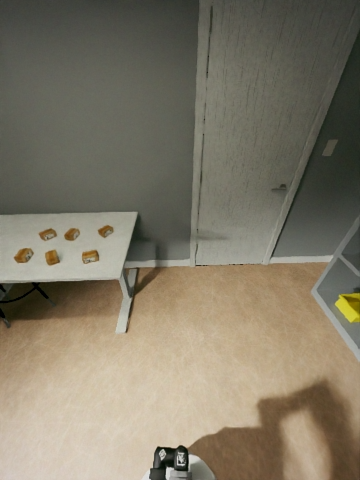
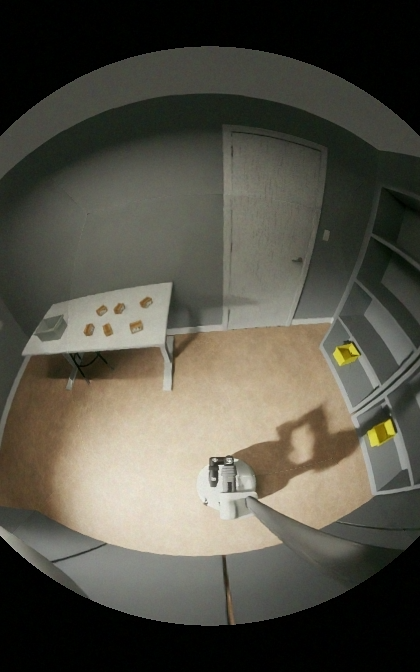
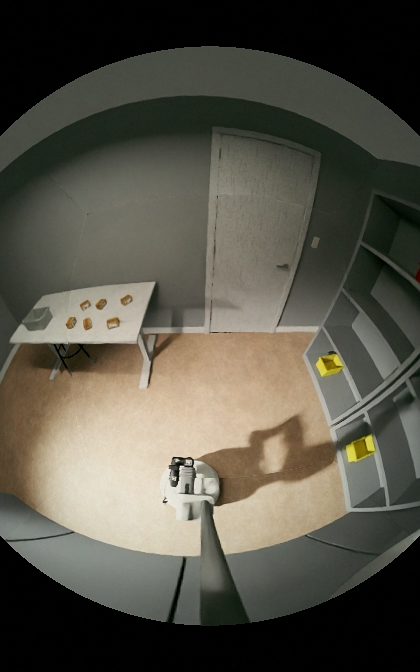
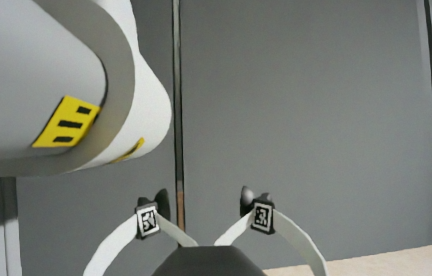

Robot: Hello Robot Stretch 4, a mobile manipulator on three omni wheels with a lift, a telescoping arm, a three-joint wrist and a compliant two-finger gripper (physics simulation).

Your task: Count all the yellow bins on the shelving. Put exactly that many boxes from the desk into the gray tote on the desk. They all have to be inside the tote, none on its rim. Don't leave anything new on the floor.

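Frame: origin at the robot's base, x ahead, y left, z up, level; centimetres.
Seen in the pictures: end effector, tool point: [image 2: 212, 503] [image 3: 171, 503] [image 4: 205, 207].
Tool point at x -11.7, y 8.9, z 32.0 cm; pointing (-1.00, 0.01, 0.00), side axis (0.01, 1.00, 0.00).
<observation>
Offsets run from my tool point to a thing's top centre. Level surfaces: height alone.
One yellow bin @(dy -154.9, dx +120.3, dz -15.0 cm) [image 1: 349, 306] [image 2: 346, 354] [image 3: 329, 365] sits on the lowest shelf of the far shelf unit. Another yellow bin @(dy -163.0, dx +20.9, dz -15.0 cm) [image 2: 382, 433] [image 3: 360, 448] sits on the lowest shelf of the nearer unit. Several small orange-brown boxes, one of them the front right box @(dy +51.9, dx +106.6, dz +42.3 cm) [image 1: 90, 257] [image 2: 136, 327] [image 3: 113, 323], stand in two rows on the white desk @(dz +37.4 cm) [image 1: 112, 267] [image 2: 155, 337] [image 3: 132, 335]. The gray tote @(dy +141.7, dx +105.3, dz +49.3 cm) [image 2: 51, 328] [image 3: 38, 319] stands at the desk's left end; its inside is too small to make out. My gripper [image 4: 205, 201] is open and empty, far from the desk.
The shelving [image 2: 350, 320] [image 3: 332, 310] stands along the right wall, its upper parts cut off. A bit of something red [image 3: 418, 275] shows on a higher shelf. A dark chair @(dy +137.0, dx +120.4, dz +21.2 cm) [image 2: 80, 365] [image 3: 64, 356] is under the desk. A closed door [image 1: 250, 150] is in the back wall.
</observation>
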